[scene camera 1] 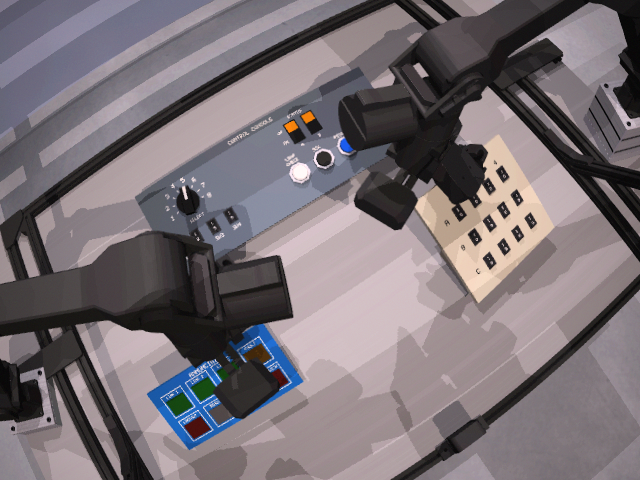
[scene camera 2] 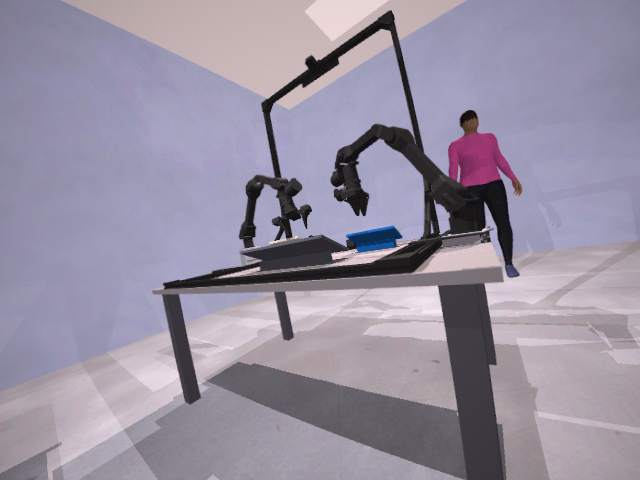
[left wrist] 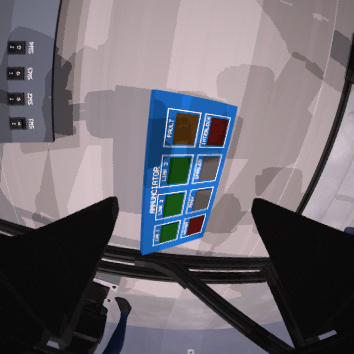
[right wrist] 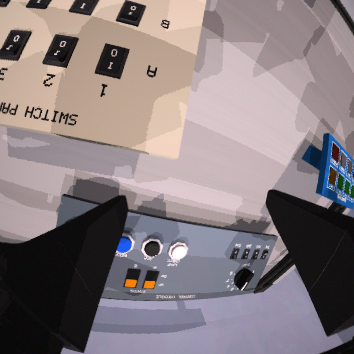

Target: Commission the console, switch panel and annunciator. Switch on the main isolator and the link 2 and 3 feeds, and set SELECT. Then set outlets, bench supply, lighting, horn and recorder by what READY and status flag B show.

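Seen in the pictures: left gripper, fingertip midpoint: (scene camera 1: 221, 358) (scene camera 2: 361, 216) (left wrist: 185, 204); right gripper, fingertip midpoint: (scene camera 2: 297, 232) (right wrist: 197, 199); left arm's base, link origin: (scene camera 1: 26, 401) (scene camera 2: 467, 231) (left wrist: 95, 288); right arm's base, link origin: (scene camera 1: 634, 101) (scene camera 2: 249, 248).
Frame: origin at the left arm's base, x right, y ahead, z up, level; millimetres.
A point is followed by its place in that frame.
The grey console (scene camera 1: 253, 170) {x -227, y 493, z 41 mm} (right wrist: 210, 270) {x -220, y 470, z 41 mm} has its SELECT knob (scene camera 1: 188, 200) {x -203, y 389, z 64 mm} (right wrist: 244, 278) {x -203, y 393, z 59 mm} pointing near 5. Status flags A (scene camera 1: 295, 131) {x -265, y 571, z 50 mm} (right wrist: 151, 279) {x -265, y 568, z 50 mm} and B (scene camera 1: 311, 121) {x -273, y 599, z 50 mm} (right wrist: 132, 278) {x -272, y 597, z 50 mm} both show orange in the UP half. The beige switch panel (scene camera 1: 480, 284) {x 48, y 742, z 18 mm} (right wrist: 150, 115) {x -59, y 704, z 81 mm} has rows A to C; its rocker positions are hard to tell. On the blue annunciator (scene camera 1: 281, 356) {x 50, y 450, z 30 mm} (left wrist: 155, 105) {x 9, y 430, z 54 mm}, READY (left wrist: 202, 200) {x 103, y 343, z 19 mm} is grey; the green and red lamps look dim. My left gripper (left wrist: 185, 204) {x 52, y 387, z 117 mm} (scene camera 2: 360, 212) {x 52, y 387, z 117 mm} is open above the annunciator. My right gripper (right wrist: 197, 199) {x -79, y 659, z 107 mm} (scene camera 2: 295, 230) {x -79, y 659, z 107 mm} is open above the switch panel's edge near the console.
A blue RESET button (scene camera 1: 345, 146) {x -220, y 634, z 34 mm} (right wrist: 125, 244) {x -220, y 636, z 34 mm}, a black button (scene camera 1: 324, 158) {x -211, y 598, z 35 mm} and a white LAMP CHECK button (scene camera 1: 299, 172) {x -202, y 556, z 35 mm} sit on the console. My right arm covers the console's right end in scene camera 1. A black frame runs around the table. A person (scene camera 2: 476, 160) stands behind it.
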